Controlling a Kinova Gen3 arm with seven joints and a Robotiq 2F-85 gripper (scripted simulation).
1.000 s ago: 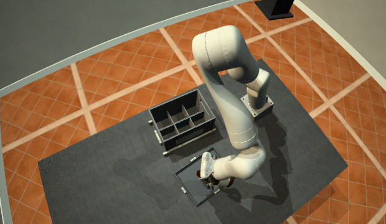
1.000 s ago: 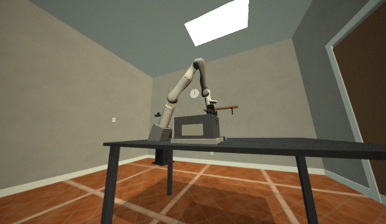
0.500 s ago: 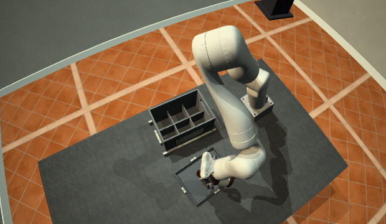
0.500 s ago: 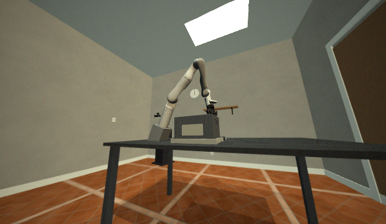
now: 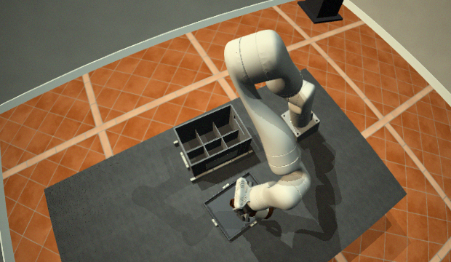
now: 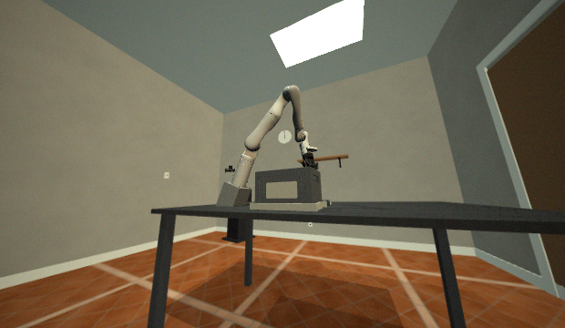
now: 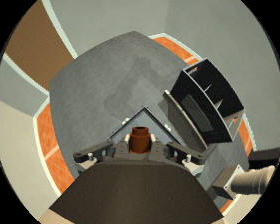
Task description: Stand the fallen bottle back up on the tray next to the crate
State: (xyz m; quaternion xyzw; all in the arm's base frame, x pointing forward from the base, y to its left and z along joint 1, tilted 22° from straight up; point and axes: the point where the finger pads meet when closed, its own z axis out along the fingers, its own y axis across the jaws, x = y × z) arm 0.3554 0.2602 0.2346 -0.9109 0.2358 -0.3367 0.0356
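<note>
My gripper is now 40 mm past the brown bottle, 20 mm to the right of it and 20 mm above it. The rest, counted from my hand: dark crate: 310 mm to the right, 120 mm below; then dark tray: 190 mm below, 30 mm behind, 20 mm to the right.
</note>
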